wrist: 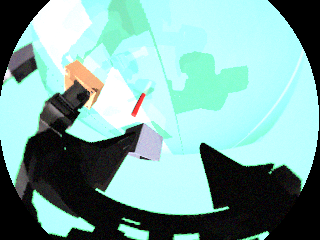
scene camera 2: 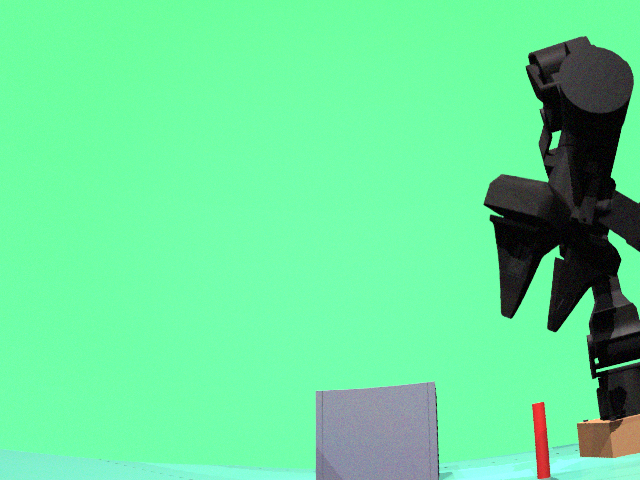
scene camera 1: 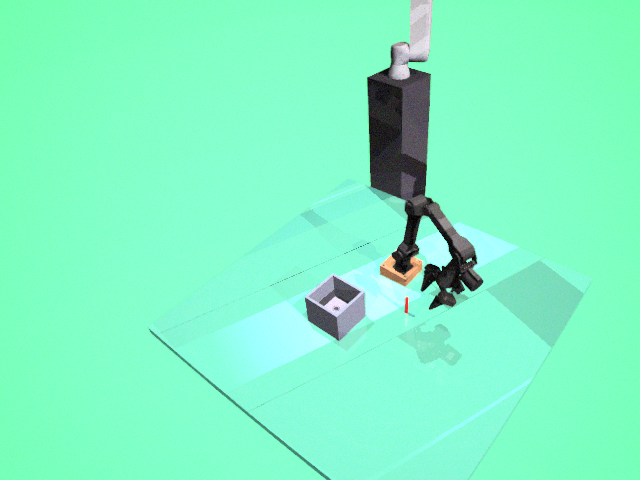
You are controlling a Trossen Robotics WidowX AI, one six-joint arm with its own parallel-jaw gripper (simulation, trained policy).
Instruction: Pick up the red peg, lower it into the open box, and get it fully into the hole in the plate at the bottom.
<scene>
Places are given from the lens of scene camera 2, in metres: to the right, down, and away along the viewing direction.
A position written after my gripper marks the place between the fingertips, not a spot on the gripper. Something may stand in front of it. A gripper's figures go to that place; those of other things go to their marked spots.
my gripper (scene camera 2: 530, 325): 0.18, 0.07, 0.34
red peg (scene camera 2: 538, 409): 0.22, 0.17, 0.38
</scene>
